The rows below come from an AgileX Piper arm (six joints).
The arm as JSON. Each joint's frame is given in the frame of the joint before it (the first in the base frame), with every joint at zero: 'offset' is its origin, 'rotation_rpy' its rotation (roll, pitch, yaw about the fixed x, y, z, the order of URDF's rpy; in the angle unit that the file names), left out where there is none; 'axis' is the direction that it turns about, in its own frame. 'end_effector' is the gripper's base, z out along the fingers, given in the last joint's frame.
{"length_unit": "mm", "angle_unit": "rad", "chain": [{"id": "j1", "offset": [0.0, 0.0, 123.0], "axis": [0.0, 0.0, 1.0]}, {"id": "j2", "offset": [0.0, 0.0, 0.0], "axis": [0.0, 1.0, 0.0]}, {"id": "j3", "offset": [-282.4, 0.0, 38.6], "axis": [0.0, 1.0, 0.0]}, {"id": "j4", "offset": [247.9, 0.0, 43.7], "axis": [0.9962, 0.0, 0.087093]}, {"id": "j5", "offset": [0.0, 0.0, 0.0], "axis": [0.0, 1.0, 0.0]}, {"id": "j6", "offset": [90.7, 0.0, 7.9], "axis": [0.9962, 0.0, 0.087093]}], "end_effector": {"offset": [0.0, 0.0, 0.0], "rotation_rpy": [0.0, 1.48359, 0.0]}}
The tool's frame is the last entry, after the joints.
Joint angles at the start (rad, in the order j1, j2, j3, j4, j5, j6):
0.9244 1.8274 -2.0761 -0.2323 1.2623 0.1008
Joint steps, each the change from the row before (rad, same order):
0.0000 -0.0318 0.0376 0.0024 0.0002 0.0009
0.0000 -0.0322 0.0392 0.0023 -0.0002 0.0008
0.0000 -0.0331 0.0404 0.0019 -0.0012 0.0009
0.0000 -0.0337 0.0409 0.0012 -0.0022 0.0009
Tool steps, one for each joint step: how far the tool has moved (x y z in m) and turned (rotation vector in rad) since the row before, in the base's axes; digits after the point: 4 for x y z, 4 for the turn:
-0.0051 -0.0065 0.0016 -0.0029 0.0057 0.0000
-0.0052 -0.0066 0.0011 -0.0037 0.0061 0.0002
-0.0054 -0.0068 0.0009 -0.0034 0.0054 0.0001
-0.0054 -0.0070 0.0007 -0.0030 0.0041 0.0001

